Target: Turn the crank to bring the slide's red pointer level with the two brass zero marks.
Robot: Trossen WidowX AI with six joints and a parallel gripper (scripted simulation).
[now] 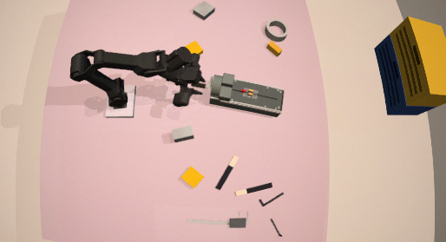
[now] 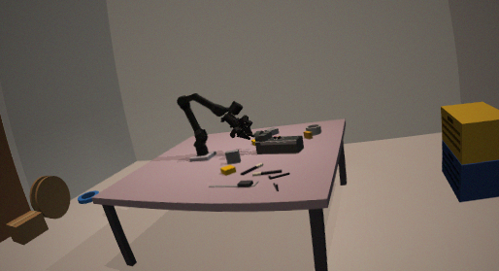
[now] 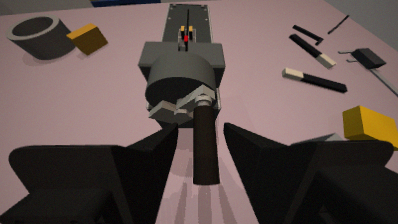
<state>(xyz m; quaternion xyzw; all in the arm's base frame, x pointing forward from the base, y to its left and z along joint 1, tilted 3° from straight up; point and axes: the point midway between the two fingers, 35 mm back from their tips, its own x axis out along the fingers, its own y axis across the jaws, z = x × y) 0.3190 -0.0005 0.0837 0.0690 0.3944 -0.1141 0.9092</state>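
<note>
Right now the red pointer is 140 mm ahead of my gripper tip, 20 mm to the right of it and 10 mm below it. From my gripper tip the other things lie so: orange block: 300 mm ahead, 180 mm to the left, 70 mm below; dark crank handle: 20 mm behind, 20 mm above.
</note>
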